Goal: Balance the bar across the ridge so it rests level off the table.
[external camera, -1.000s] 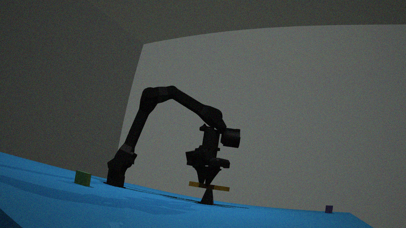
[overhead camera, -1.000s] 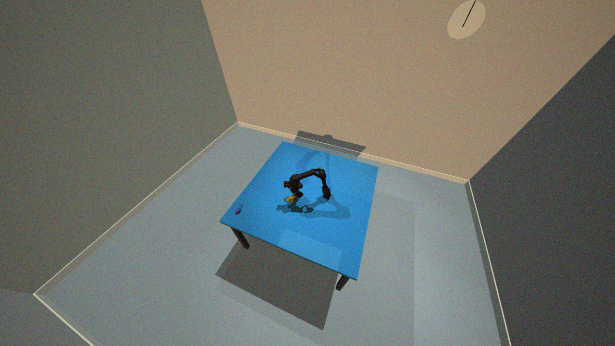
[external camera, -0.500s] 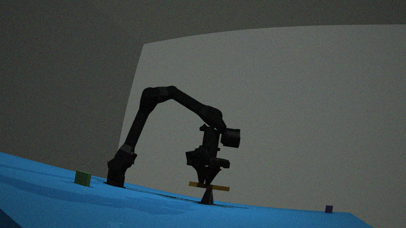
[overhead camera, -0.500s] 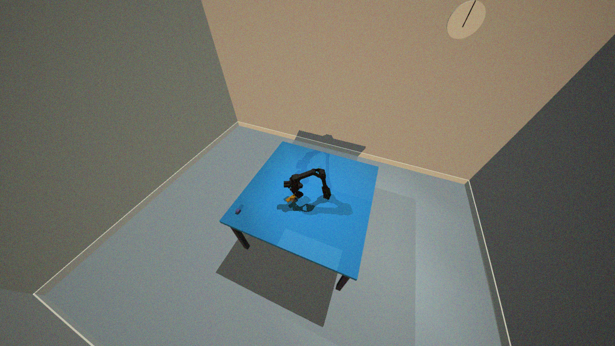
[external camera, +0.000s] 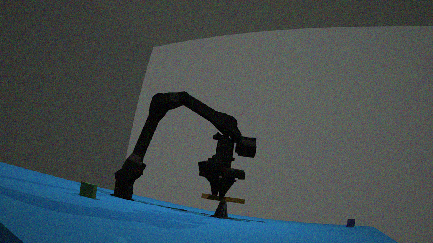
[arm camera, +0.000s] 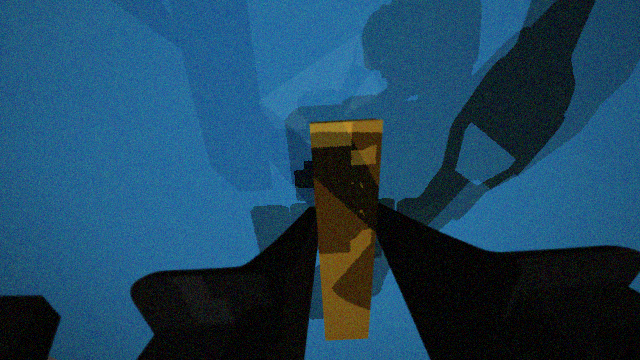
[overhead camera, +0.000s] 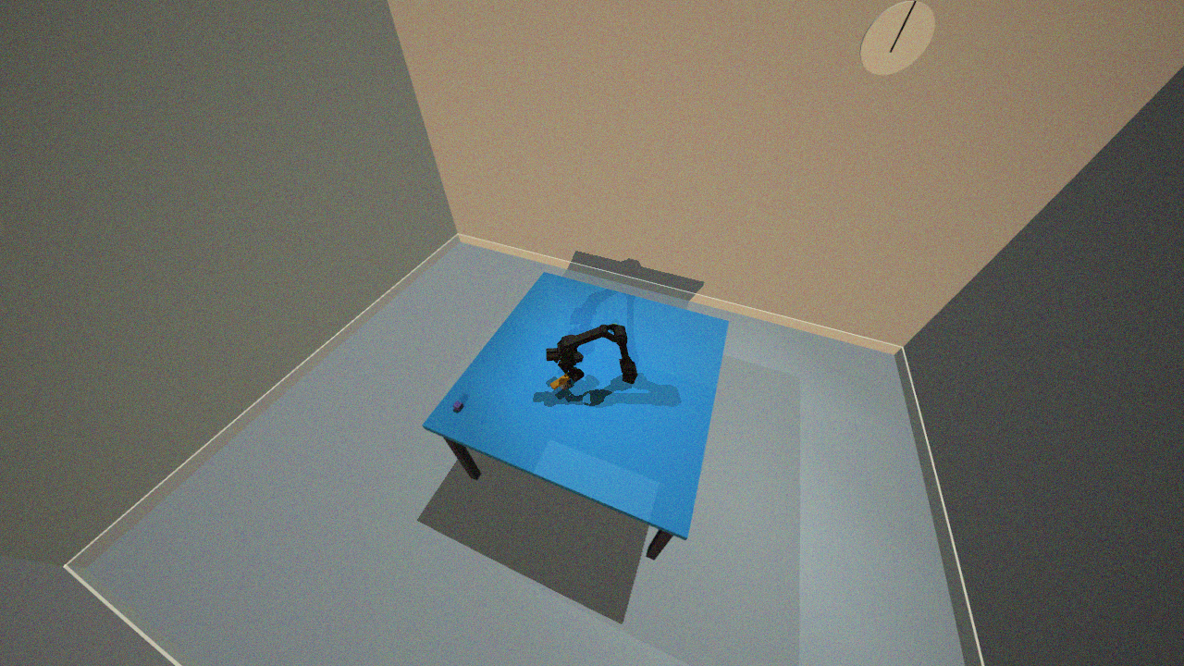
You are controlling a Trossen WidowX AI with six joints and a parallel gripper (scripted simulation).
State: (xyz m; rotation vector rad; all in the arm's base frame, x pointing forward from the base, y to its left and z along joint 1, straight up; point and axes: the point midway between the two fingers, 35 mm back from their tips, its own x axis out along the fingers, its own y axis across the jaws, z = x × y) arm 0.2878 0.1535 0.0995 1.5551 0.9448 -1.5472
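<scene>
The yellow bar is 10 mm ahead of my gripper tip and 20 mm to the left of it. Also, from my gripper tip: green cube (90 mm behind, 460 mm to the right, 50 mm below); purple cube (450 mm ahead, 350 mm to the left, 50 mm below).
</scene>
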